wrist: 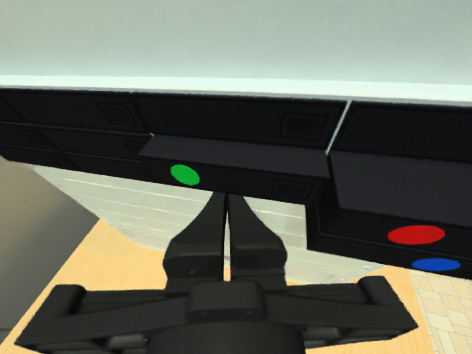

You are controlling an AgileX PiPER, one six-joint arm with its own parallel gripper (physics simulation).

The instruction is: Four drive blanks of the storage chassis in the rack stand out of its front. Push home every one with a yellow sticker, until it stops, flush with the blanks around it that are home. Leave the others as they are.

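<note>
A black drive blank with a green sticker stands out of the front in the middle. At the right a blank with a red sticker stands out, and below it a blank with a blue sticker stands out too. No yellow sticker shows in this view. My gripper is shut and empty. Its fingertips end at the lower edge of the green-stickered blank's face, right of the sticker; I cannot tell whether they touch anything. The place directly below that blank is hidden.
Blanks without stickers sit in the chassis front at the left and in the top row, middle and right. A pale surface spans above them. A pale ribbed panel lies below, with wood and tiles further down.
</note>
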